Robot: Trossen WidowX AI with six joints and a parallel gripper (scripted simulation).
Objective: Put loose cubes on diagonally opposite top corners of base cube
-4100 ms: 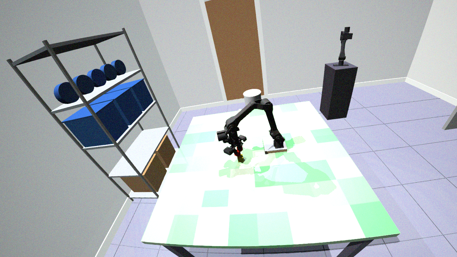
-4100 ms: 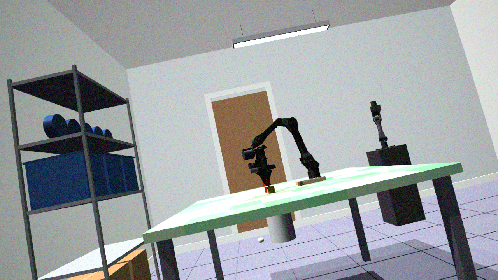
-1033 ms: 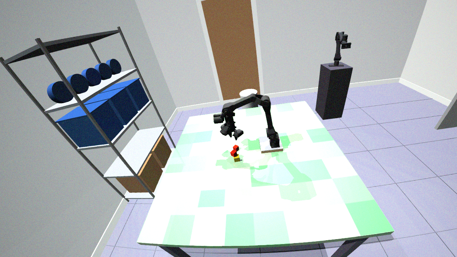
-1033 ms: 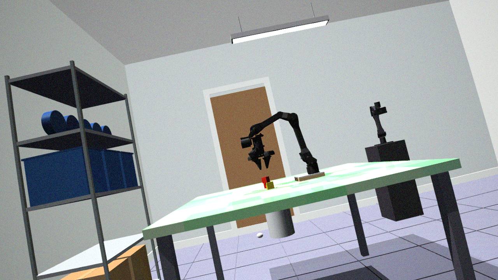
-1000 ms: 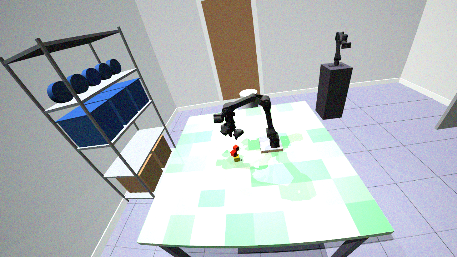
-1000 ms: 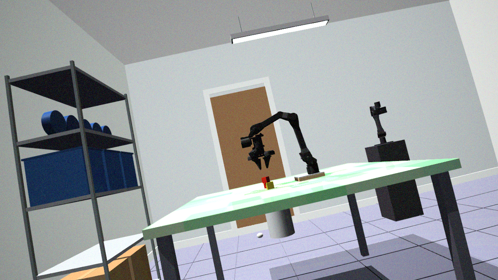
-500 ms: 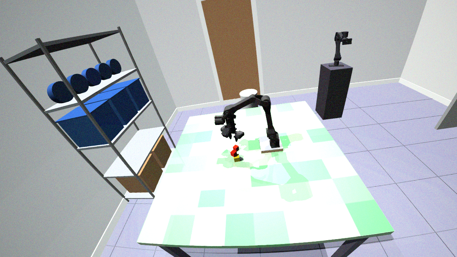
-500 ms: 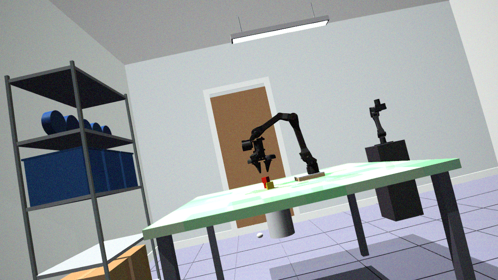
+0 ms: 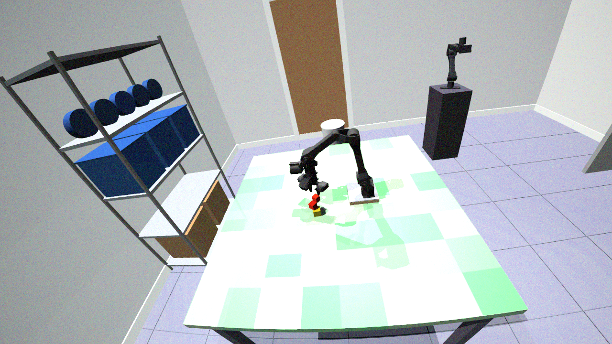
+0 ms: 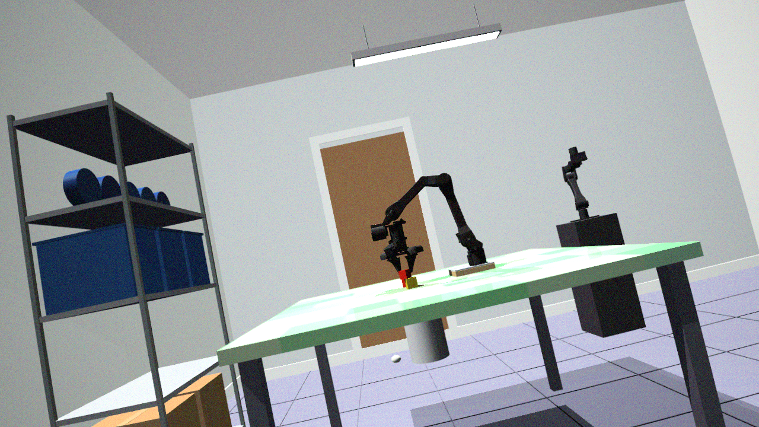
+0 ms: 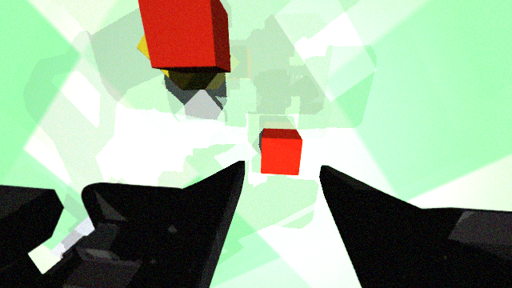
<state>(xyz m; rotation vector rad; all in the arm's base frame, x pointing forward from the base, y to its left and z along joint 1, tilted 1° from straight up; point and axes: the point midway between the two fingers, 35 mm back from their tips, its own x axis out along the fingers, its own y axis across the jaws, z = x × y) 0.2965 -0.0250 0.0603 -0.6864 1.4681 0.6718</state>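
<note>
My gripper tip is 110 mm to the right of the yellow base cube, 30 mm above it and 10 mm past it.
</note>
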